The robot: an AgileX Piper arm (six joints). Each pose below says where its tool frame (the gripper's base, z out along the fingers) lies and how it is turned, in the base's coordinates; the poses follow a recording.
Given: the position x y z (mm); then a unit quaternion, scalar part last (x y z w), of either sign.
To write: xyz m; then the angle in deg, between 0 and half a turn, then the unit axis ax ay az. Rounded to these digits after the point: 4 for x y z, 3 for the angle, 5 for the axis.
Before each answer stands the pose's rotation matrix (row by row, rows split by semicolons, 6 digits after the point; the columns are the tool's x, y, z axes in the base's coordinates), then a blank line. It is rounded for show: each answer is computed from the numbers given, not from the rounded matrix.
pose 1, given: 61.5 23.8 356.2 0.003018 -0.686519 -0.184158 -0.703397
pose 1, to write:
-0.010446 -0.263216 0.964680; 0.254929 0.932153 0.257102; -0.966903 0.248610 0.057364

0.0615 0.0238 0.3562 90.600 -0.00425 0.96584 0.25909
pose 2, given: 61.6 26.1 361.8 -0.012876 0.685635 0.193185 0.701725
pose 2, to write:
-0.014832 -0.288782 0.957280; 0.253469 0.925027 0.282980; -0.967230 0.246838 0.059477

0.0616 0.0261 0.3618 90.869 -0.01807 0.96237 0.27116
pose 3, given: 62.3 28.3 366.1 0.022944 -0.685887 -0.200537 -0.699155
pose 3, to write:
-0.021312 -0.311887 0.949880; 0.248939 0.918517 0.307174; -0.968285 0.243009 0.058065

0.0623 0.0283 0.3661 91.282 -0.03209 0.95932 0.28048
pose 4, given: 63.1 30.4 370.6 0.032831 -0.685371 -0.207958 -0.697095
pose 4, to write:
-0.025961 -0.334936 0.941883; 0.244930 0.911351 0.330830; -0.969193 0.239284 0.058377

0.0631 0.0304 0.3706 91.611 -0.04579 0.95592 0.29005
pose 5, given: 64.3 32.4 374.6 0.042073 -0.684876 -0.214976 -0.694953
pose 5, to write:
-0.030540 -0.356426 0.933824; 0.241167 0.904030 0.352941; -0.970003 0.235986 0.058349

0.0643 0.0324 0.3746 91.953 -0.05851 0.95247 0.29897
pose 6, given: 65.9 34.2 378.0 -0.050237 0.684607 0.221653 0.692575
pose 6, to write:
-0.035633 -0.375808 0.926012; 0.238237 0.896692 0.373076; -0.970553 0.233904 0.057580

0.0659 0.0342 0.3780 92.331 -0.06964 0.94907 0.30728
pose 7, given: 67.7 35.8 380.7 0.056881 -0.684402 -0.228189 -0.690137
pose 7, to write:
-0.040952 -0.392822 0.918702; 0.237104 0.889389 0.390857; -0.970621 0.233834 0.056718

0.0677 0.0358 0.3807 92.718 -0.07860 0.94573 0.31532
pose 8, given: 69.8 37.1 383.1 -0.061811 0.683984 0.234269 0.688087
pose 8, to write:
-0.045432 -0.406950 0.912320; 0.237839 0.882595 0.405535; -0.970241 0.235410 0.056691

0.0698 0.0371 0.3831 93.042 -0.08518 0.94261 0.32285
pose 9, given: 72.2 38.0 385.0 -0.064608 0.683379 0.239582 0.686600
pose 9, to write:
-0.048813 -0.417297 0.907458; 0.240690 0.876853 0.416170; -0.969374 0.238731 0.057638

0.0722 0.0380 0.3850 93.277 -0.08886 0.93995 0.32953
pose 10, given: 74.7 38.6 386.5 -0.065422 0.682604 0.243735 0.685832
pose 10, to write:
-0.050709 -0.423637 0.904412; 0.245008 0.872626 0.422486; -0.968194 0.243012 0.059544

0.0747 0.0386 0.3865 93.398 -0.08989 0.93795 0.33491
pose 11, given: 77.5 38.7 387.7 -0.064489 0.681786 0.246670 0.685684
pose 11, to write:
-0.051357 -0.426211 0.903165; 0.250340 0.869990 0.424791; -0.966795 0.247914 0.062018

0.0775 0.0387 0.3877 93.421 -0.08860 0.93665 0.33888
